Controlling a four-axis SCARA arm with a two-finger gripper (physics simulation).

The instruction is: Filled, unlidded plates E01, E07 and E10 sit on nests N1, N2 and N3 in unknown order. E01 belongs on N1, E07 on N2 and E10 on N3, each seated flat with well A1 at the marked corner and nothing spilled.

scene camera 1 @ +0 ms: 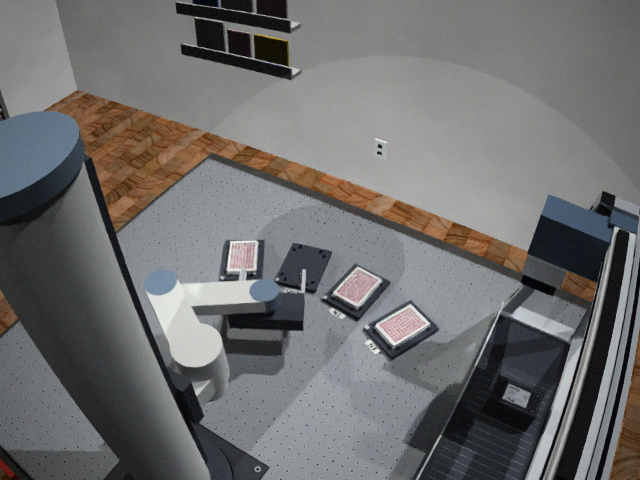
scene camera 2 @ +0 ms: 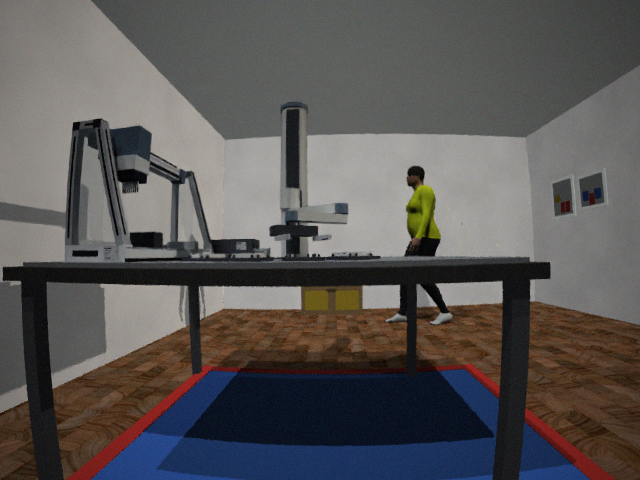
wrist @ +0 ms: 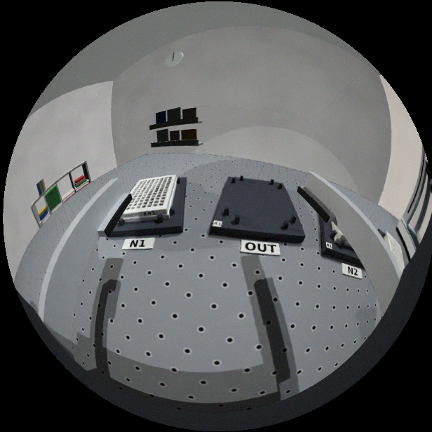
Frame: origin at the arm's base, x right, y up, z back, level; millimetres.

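Seen in the pictures: gripper, fingertip midpoint: [scene camera 1: 273,271] [scene camera 2: 310,236].
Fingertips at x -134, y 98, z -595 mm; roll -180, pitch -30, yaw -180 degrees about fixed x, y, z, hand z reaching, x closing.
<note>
Pixels of each thing's middle, then the offset from my fingertips to it. "spot": a spot on its surface instead.
- nest N1, surface spot: [scene camera 1: 224,268] spot: dy -74, dx -171, dz +13 mm
- second plate, body centre: [scene camera 1: 357,287] [scene camera 2: 250,255] dy -66, dx +196, dz -119 mm
- nest N2, surface spot: [scene camera 1: 357,309] spot: dy -69, dx +232, dz -53 mm
- third plate, body centre: [scene camera 1: 402,326] [scene camera 2: 209,255] dy -66, dx +363, dz -62 mm
- nest N3, surface spot: [scene camera 1: 391,352] spot: dy -73, dx +374, dz +24 mm
- OUT nest, body centre: [scene camera 1: 303,265] [scene camera 2: 302,257] dy -75, dx +20, dz -120 mm
- black box, surface spot: [scene camera 1: 509,405] spot: dy +34, dx +701, dz +97 mm
A plate [scene camera 1: 241,255] [wrist: 152,192] with a front label reading E01 sits on nest N1 [scene camera 1: 224,268] [wrist: 176,222]. A second plate [scene camera 1: 357,286] sits on nest N2 [scene camera 1: 356,311] [wrist: 332,251], largely hidden by a finger in the wrist view. A third plate [scene camera 1: 402,324] sits on nest N3 [scene camera 1: 391,352]. The labels of these two are unreadable. Reddish wells show in all three in scene camera 1. My gripper [scene camera 1: 272,277] [scene camera 2: 302,237] [wrist: 217,178] is open and empty, above the table in front of N1 and OUT, fingers wide apart. The A1 marker at N1 is hidden.
The OUT nest [scene camera 1: 305,263] [wrist: 257,202] stands bare between N1 and N2, with upright corner posts. A gantry machine [scene camera 1: 573,227] [scene camera 2: 134,149] stands beyond N3, with a black box [scene camera 1: 509,405] on its deck. The arm's column [scene camera 1: 103,310] [scene camera 2: 293,155] rises from the table. A person [scene camera 2: 423,214] is behind the table.
</note>
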